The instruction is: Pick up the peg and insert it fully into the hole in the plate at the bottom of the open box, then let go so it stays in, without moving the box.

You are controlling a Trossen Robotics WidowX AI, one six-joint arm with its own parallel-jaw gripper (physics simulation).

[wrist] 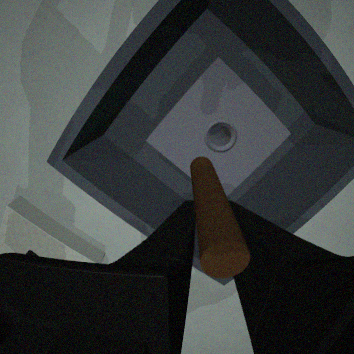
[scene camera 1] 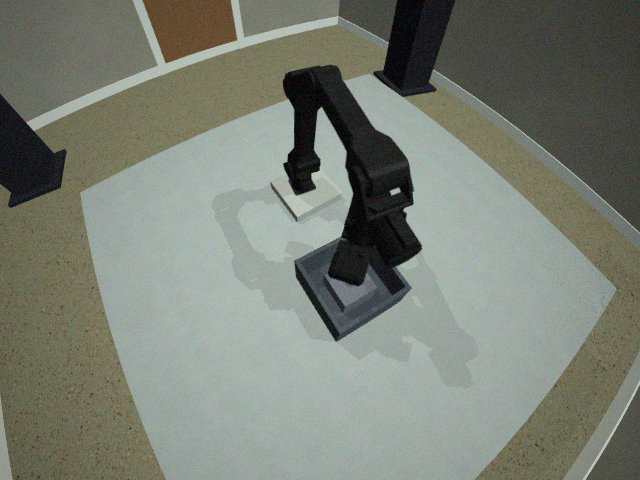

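Pixels of known places: gripper, fingertip midpoint: [wrist: 206, 209] [scene camera 1: 351, 254]; arm's base at its link origin: [scene camera 1: 302, 184].
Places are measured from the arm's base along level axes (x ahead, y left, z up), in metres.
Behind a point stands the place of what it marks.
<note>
The brown round peg [wrist: 215, 215] {x 0.320, y 0.000, z 0.149 m} is held between the fingers of my gripper [wrist: 206, 209] {x 0.311, y -0.013, z 0.120 m} [scene camera 1: 348, 263] {x 0.311, y -0.013, z 0.120 m}, which is shut on it. In the wrist view the peg's far end lies just below and left of the round hole [wrist: 220, 136], apart from it. The hole is in the light plate [wrist: 180, 130] {x 0.314, y 0.011, z 0.029 m} [scene camera 1: 351, 295] {x 0.368, y -0.028, z 0.029 m} at the bottom of the open grey box [wrist: 270, 192] {x 0.341, y -0.099, z 0.015 m} [scene camera 1: 317, 305] {x 0.357, y -0.107, z 0.022 m}. In the scene view my gripper is over the box and hides the peg, the hole and part of the plate.
The box walls [scene camera 1: 373, 318] {x 0.431, y 0.005, z -0.011 m} rise around the plate on all sides. The arm's pale base slab [scene camera 1: 305, 205] {x 0.075, y -0.020, z -0.001 m} stands behind the box. Dark pillars [scene camera 1: 413, 46] [scene camera 1: 25, 149] stand at the back right and far left. The arm casts shadows on the pale floor mat [scene camera 1: 232, 382] {x 0.437, y -0.350, z -0.029 m}.
</note>
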